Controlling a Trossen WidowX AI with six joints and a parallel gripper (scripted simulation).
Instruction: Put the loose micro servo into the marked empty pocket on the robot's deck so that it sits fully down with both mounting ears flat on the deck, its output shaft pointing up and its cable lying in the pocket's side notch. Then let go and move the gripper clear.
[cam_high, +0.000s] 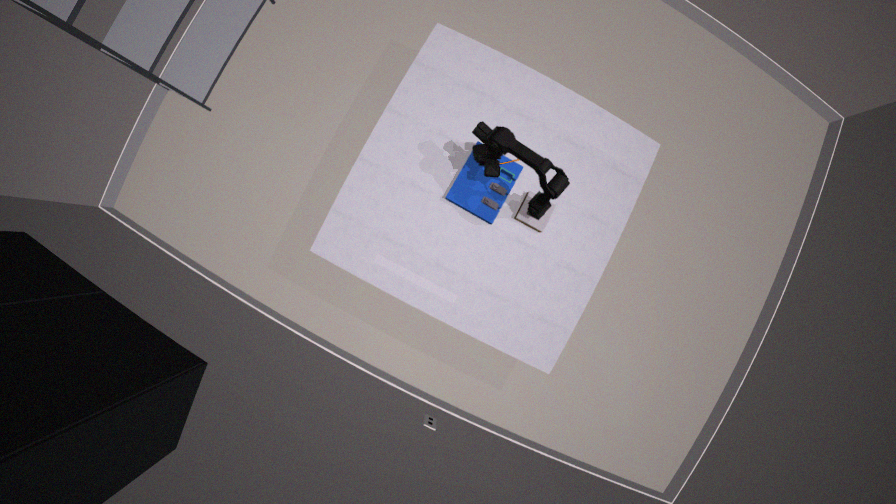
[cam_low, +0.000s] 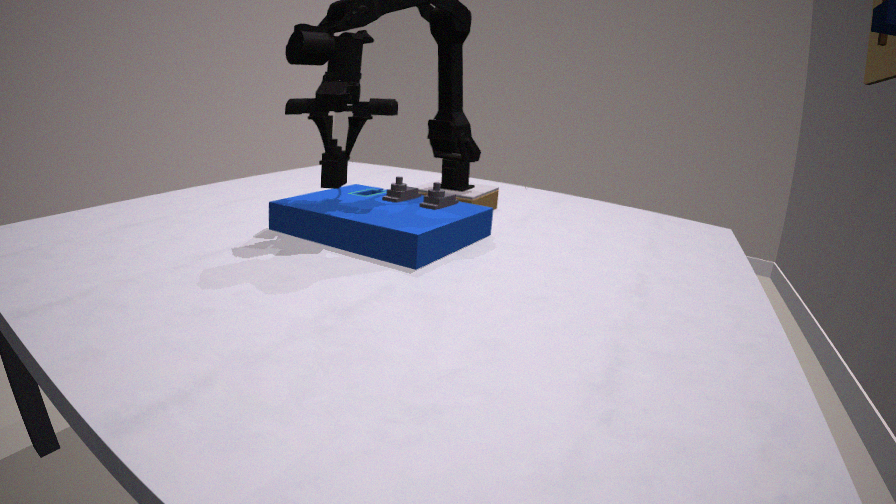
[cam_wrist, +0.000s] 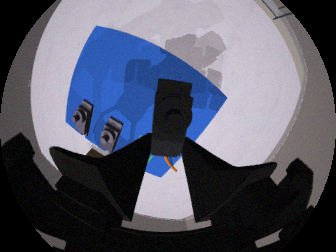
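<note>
Now: the blue deck 10 cm below my gripper tip, 7 cm to the left of it and 2 cm ahead of it.
</note>
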